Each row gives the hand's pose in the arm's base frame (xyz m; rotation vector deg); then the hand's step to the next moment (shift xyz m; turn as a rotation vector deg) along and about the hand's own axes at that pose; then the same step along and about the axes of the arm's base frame.
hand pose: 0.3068 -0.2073 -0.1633 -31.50 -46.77 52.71
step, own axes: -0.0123 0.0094 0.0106 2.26 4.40 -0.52
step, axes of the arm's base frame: -0.0173 -0.0050 -0.0052 -0.87 4.13 -2.63
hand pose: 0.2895 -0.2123 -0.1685 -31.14 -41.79 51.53
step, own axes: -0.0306 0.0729 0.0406 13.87 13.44 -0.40
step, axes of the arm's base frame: -0.0801 0.0169 -0.0347 -0.66 18.66 -4.94
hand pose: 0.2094 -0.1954 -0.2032 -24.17 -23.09 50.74
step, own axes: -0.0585 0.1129 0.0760 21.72 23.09 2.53
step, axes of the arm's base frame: -0.1450 0.0304 -0.0027 -3.94 30.96 -6.11
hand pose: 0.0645 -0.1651 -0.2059 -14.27 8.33 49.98
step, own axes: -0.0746 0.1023 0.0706 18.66 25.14 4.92
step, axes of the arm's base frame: -0.1246 0.0274 0.0688 -7.41 30.62 -3.44
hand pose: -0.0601 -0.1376 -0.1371 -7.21 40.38 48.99
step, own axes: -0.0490 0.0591 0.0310 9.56 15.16 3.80
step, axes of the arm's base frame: -0.0489 0.0190 0.0641 -4.80 17.68 -0.39
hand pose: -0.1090 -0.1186 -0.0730 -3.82 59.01 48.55
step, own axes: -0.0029 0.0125 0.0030 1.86 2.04 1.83
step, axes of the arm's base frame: -0.0066 0.0082 0.0080 0.45 3.27 0.22
